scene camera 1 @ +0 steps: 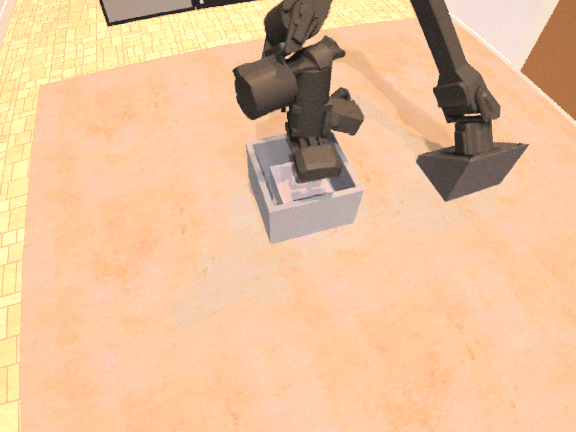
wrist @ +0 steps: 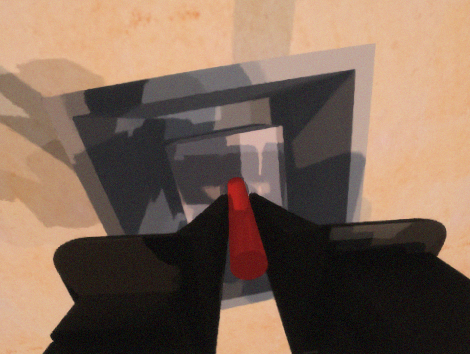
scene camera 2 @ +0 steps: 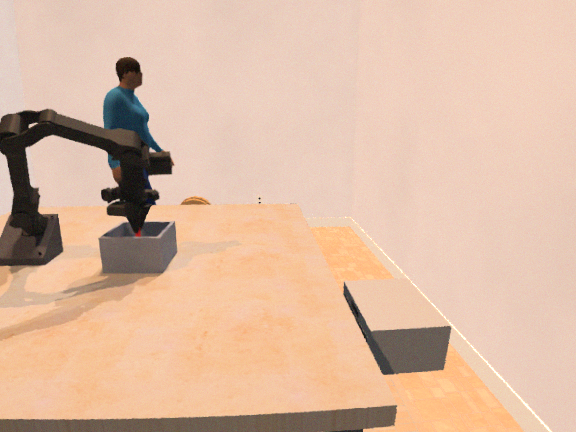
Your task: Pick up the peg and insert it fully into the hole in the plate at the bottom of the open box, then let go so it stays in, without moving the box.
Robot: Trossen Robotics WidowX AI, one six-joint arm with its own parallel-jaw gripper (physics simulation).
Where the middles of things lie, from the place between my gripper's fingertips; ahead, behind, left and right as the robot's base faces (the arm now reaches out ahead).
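The red peg (wrist: 248, 260) is 1 cm above my hand. Then there is the grey box (scene camera 1: 287, 221), and my hand is 4 cm above it and 1 cm short of it.
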